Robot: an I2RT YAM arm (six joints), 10 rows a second.
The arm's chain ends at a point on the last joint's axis. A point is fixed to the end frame.
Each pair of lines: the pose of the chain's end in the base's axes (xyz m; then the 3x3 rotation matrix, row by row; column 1 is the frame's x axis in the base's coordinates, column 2 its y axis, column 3 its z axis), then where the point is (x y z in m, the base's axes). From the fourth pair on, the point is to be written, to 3 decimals.
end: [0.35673 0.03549 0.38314], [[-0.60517 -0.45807 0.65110], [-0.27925 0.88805 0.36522], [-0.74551 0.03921 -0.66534]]
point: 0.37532 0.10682 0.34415
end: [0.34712 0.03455 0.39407], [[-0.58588 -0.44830 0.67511], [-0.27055 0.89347 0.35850], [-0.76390 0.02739 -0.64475]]
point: 0.36773 0.10572 0.35581
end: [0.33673 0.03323 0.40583], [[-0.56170 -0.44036 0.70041], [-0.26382 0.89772 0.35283], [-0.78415 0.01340 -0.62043]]
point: 0.35933 0.10425 0.36842
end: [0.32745 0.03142 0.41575], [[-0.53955 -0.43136 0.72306], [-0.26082 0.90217 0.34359], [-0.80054 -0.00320 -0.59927]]
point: 0.352 0.102 0.379
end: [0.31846 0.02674 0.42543], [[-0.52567 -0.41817 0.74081], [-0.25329 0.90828 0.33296], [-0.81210 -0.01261 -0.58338]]
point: 0.345 0.097 0.389
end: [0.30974 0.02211 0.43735], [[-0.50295 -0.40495 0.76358], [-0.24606 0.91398 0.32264], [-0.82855 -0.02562 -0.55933]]
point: 0.338 0.092 0.402
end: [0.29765 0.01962 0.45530], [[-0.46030 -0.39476 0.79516], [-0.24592 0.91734 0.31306], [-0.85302 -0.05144 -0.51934]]
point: 0.329 0.089 0.421
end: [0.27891 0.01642 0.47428], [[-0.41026 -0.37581 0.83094], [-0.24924 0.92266 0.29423], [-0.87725 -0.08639 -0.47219]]
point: 0.313 0.085 0.441
